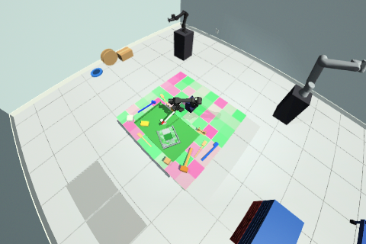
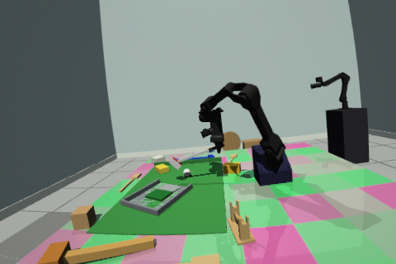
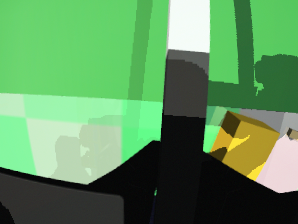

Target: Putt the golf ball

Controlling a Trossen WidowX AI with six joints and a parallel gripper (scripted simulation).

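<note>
The orange-yellow block is 70 mm behind my gripper tip, 100 mm to the right of it and 120 mm below it. From my gripper tip the other things lie so: dark green mat (230 mm ahead, 20 mm to the left, 140 mm below); red putter (120 mm ahead); white golf ball (190 mm ahead, 100 mm to the right, 120 mm below).
</note>
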